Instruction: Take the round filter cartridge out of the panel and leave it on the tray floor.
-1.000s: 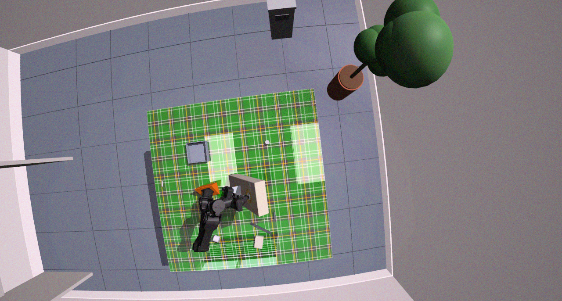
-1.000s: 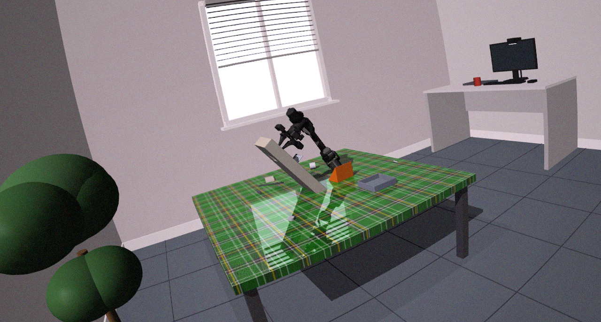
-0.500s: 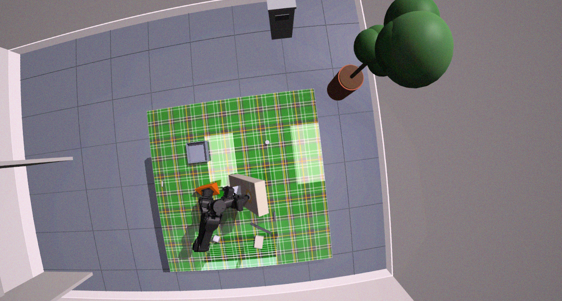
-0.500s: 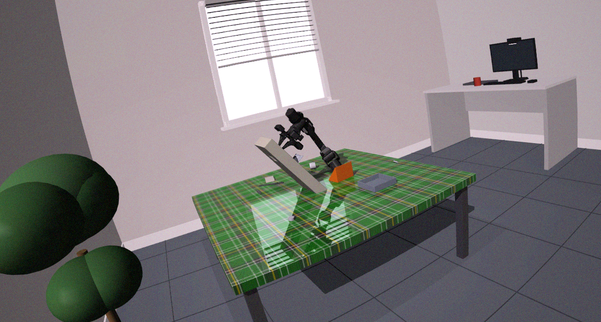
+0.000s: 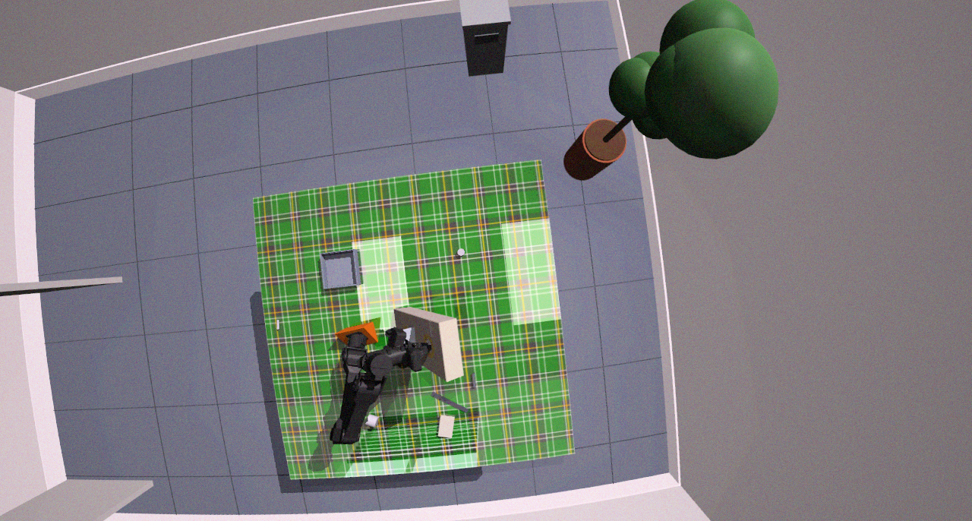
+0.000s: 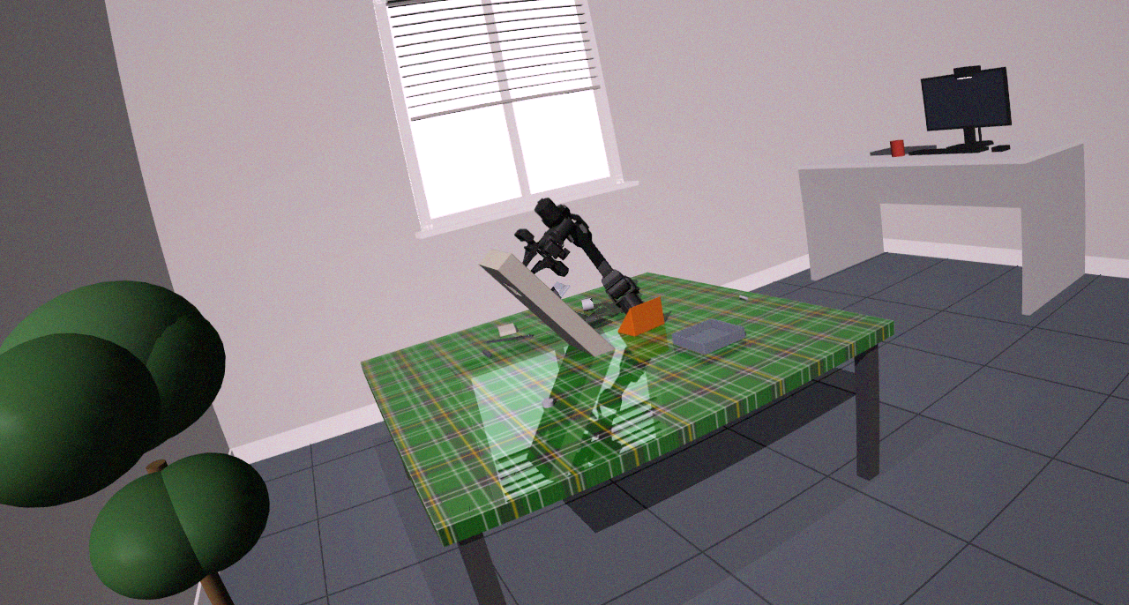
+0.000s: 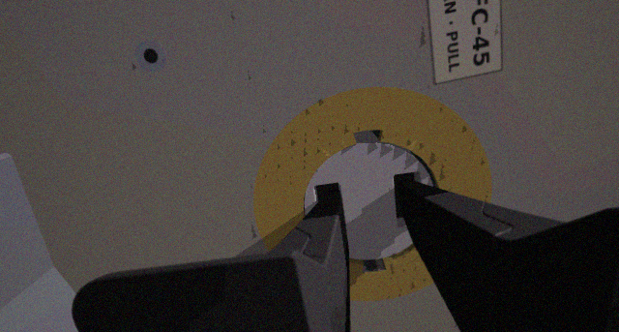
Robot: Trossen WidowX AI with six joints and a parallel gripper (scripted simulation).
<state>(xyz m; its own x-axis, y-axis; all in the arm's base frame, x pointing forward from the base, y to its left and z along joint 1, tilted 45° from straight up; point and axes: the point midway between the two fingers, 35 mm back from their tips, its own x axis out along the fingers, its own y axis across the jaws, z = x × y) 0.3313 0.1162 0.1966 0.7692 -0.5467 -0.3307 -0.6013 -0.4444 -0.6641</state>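
Now: the round filter cartridge 10 mm ahead of my gripper tip and 10 mm below it. The rest, counted from my gripper tip: grey tray 350 mm behind, 350 mm to the left, 270 mm below.
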